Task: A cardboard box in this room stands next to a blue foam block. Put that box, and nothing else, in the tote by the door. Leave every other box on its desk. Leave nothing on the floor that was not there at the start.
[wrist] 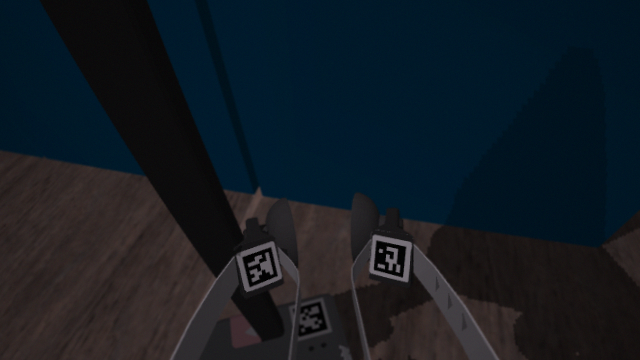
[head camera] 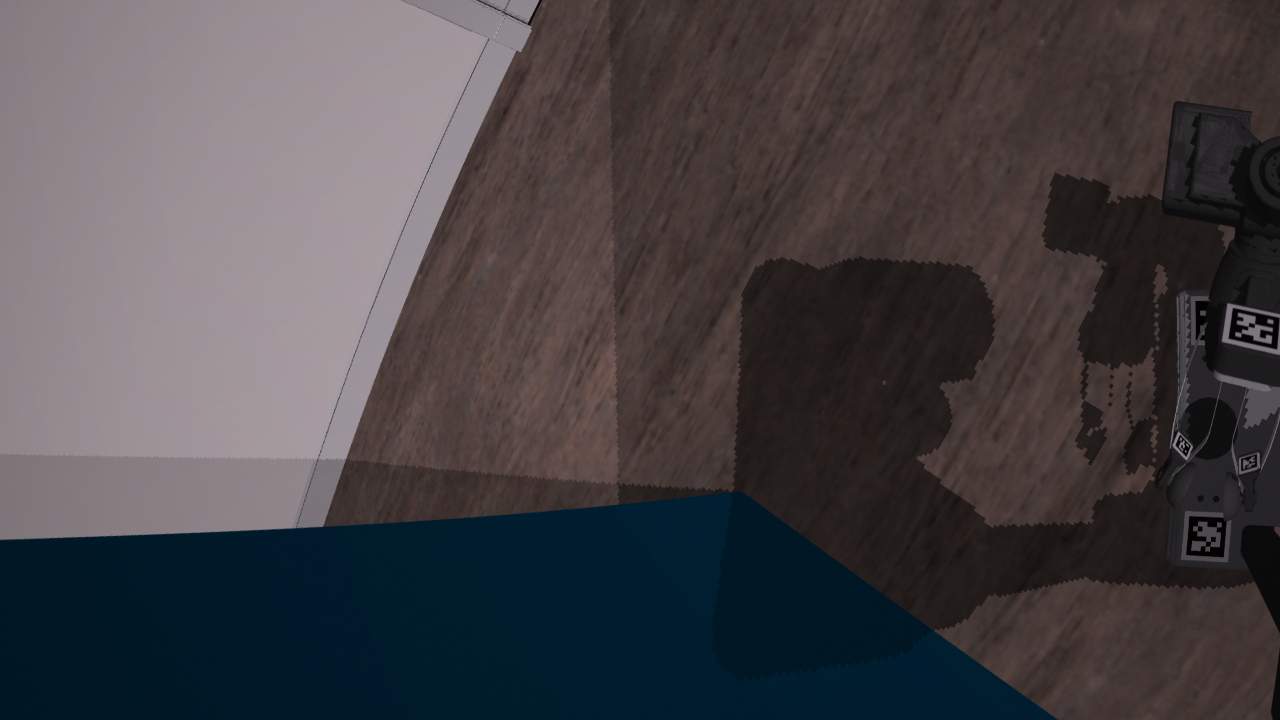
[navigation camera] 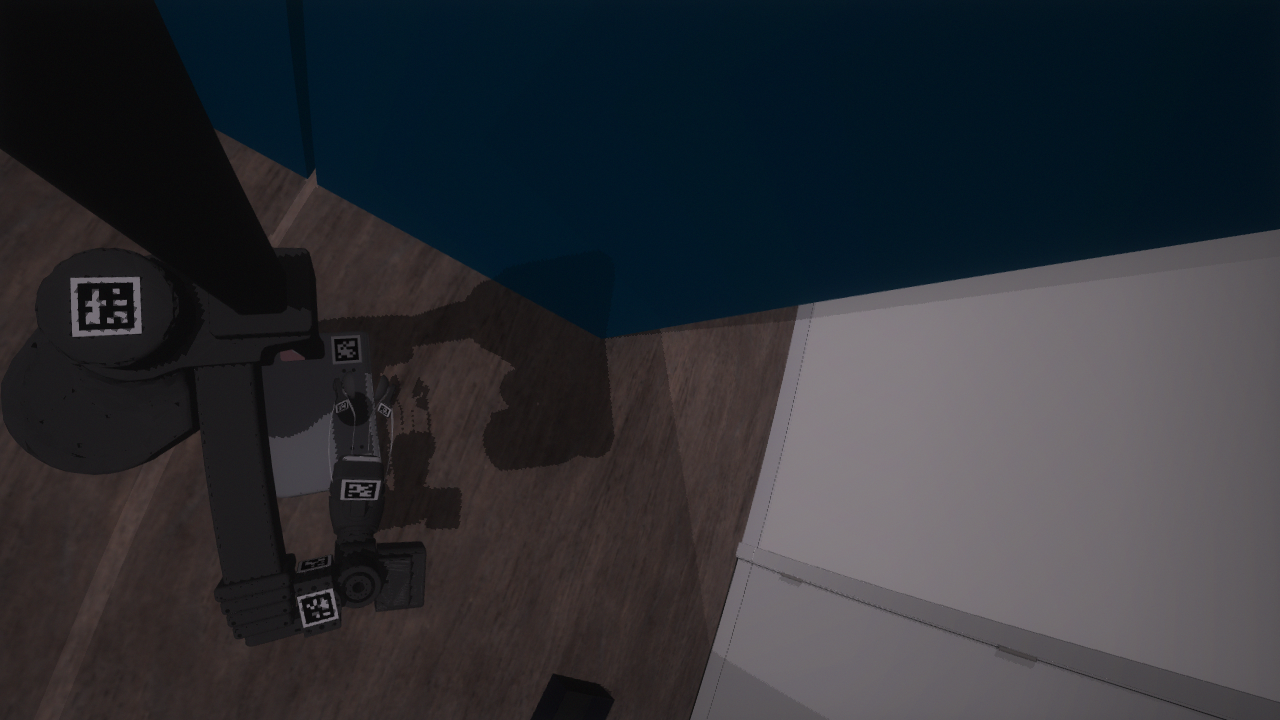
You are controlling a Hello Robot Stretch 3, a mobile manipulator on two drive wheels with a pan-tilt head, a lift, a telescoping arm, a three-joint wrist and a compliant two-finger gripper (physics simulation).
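Pixels of known places: gripper, between the fingertips: (head camera: 1199,509) (navigation camera: 366,375); robot's base, origin of its link: (head camera: 1207,428) (navigation camera: 352,406).
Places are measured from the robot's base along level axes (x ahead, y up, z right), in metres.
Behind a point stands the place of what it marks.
Observation:
My gripper (head camera: 1210,488) {x 0.022, y 0.521, z -0.065 m} (navigation camera: 365,386) {x 0.022, y 0.521, z -0.065 m} (wrist: 322,219) {x 0.022, y 0.521, z -0.065 m} is open, with a gap between its two fingertips. It is folded back above my own base, over the wood floor. The black tote (navigation camera: 572,700) {x 0.491, y 0.003, z 1.056 m} stands on the floor at the bottom edge of the navigation view, partly cut off. The door frame (navigation camera: 895,608) {x 1.303, y 0.682, z 0.804 m} (head camera: 508,31) {x 1.312, y 0.061, z 0.787 m} shows near it, set in the white wall. The cardboard box and the blue foam block do not show in these views.
A large dark blue upright surface (head camera: 447,617) {x 0.622, y 0.755, z -0.196 m} (navigation camera: 760,161) {x 0.451, y 0.915, z -0.289 m} (wrist: 350,100) stands close beside me, its corner near the white wall (head camera: 179,223) {x 1.613, y 0.616, z 0.297 m} (navigation camera: 1029,402) {x 1.668, y 0.986, z 0.195 m}. Wood floor (head camera: 805,134) {x 0.648, y 0.001, z 0.466 m} (navigation camera: 537,582) {x 0.435, y 0.000, z 0.600 m} lies between the wall and my base. My dark mast (navigation camera: 161,134) {x -0.049, y 1.106, z -0.121 m} (wrist: 150,125) crosses two views.

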